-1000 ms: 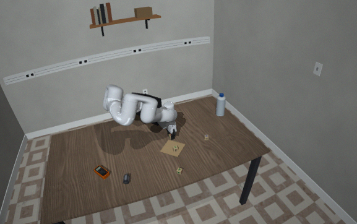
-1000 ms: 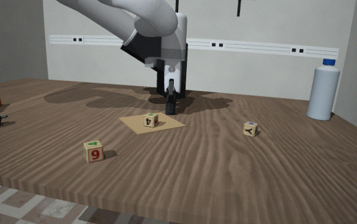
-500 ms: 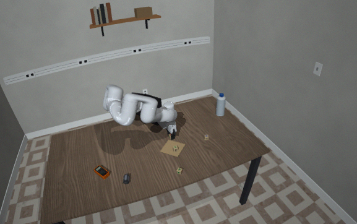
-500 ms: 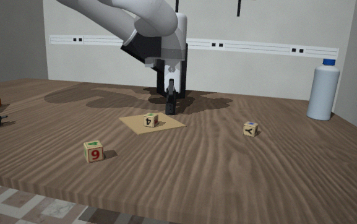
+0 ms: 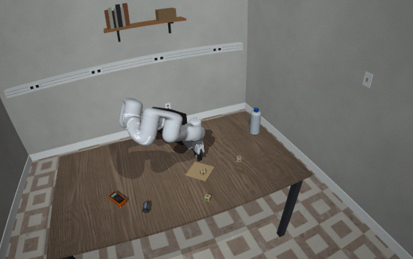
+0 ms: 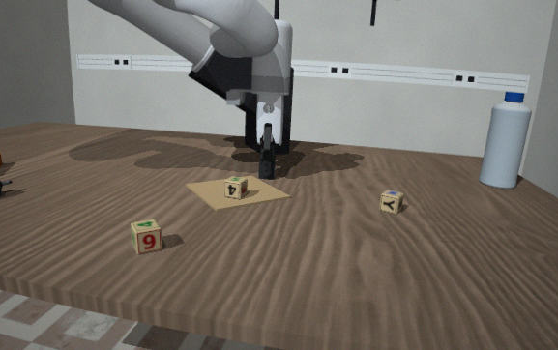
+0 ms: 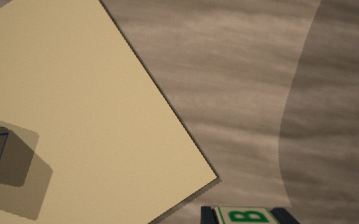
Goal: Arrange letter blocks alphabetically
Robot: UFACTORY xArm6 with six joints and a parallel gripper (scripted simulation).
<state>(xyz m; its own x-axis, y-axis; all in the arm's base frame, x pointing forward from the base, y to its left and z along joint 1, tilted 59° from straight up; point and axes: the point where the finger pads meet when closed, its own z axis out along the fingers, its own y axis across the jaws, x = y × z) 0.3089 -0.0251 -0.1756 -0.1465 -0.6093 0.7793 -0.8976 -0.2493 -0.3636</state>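
My gripper is now 100 mm short of the tan mat, 70 mm to the left of it and 20 mm above it. The rest, counted from my hand: white bottle (520 mm to the left, 80 mm above, 50 mm ahead); orange meter (590 mm to the right, 20 mm behind, 10 mm below); grey device (480 mm to the right, 130 mm ahead).
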